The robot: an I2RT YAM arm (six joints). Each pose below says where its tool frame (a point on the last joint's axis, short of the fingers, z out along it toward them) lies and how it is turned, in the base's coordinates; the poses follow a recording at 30 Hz.
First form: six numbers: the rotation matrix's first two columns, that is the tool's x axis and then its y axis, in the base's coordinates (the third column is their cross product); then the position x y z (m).
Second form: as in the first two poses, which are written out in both.
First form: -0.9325 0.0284 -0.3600 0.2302 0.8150 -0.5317 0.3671 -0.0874 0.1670
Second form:
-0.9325 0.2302 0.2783
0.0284 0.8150 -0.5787
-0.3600 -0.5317 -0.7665
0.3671 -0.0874 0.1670

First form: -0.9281 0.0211 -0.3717 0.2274 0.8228 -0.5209 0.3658 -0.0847 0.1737
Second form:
-0.9281 0.2274 0.2948
0.0211 0.8228 -0.5680
-0.3717 -0.5209 -0.7684
0.3658 -0.0847 0.1737

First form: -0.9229 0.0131 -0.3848 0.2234 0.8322 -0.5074 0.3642 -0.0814 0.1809
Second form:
-0.9229 0.2234 0.3136
0.0131 0.8322 -0.5542
-0.3848 -0.5074 -0.7710
0.3642 -0.0814 0.1809

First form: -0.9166 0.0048 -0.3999 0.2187 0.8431 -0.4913 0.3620 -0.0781 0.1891
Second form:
-0.9166 0.2187 0.3348
0.0048 0.8431 -0.5378
-0.3999 -0.4913 -0.7738
0.3620 -0.0781 0.1891

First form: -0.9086 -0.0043 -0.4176 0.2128 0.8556 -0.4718 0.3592 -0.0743 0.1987
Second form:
-0.9086 0.2128 0.3593
-0.0043 0.8556 -0.5175
-0.4176 -0.4718 -0.7765
0.3592 -0.0743 0.1987

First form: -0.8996 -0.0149 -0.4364 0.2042 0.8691 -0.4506 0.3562 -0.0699 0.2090
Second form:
-0.8996 0.2042 0.3860
-0.0149 0.8691 -0.4945
-0.4364 -0.4506 -0.7788
0.3562 -0.0699 0.2090

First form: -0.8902 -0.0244 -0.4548 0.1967 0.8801 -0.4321 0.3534 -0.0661 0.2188
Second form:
-0.8902 0.1967 0.4108
-0.0244 0.8801 -0.4741
-0.4548 -0.4321 -0.7787
0.3534 -0.0661 0.2188

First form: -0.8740 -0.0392 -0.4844 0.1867 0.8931 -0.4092 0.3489 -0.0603 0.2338
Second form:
-0.8740 0.1867 0.4487
-0.0392 0.8931 -0.4481
-0.4844 -0.4092 -0.7733
0.3489 -0.0603 0.2338

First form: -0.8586 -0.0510 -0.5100 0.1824 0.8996 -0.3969 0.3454 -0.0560 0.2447
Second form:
-0.8586 0.1824 0.4790
-0.0510 0.8996 -0.4338
-0.5100 -0.3969 -0.7631
0.3454 -0.0560 0.2447

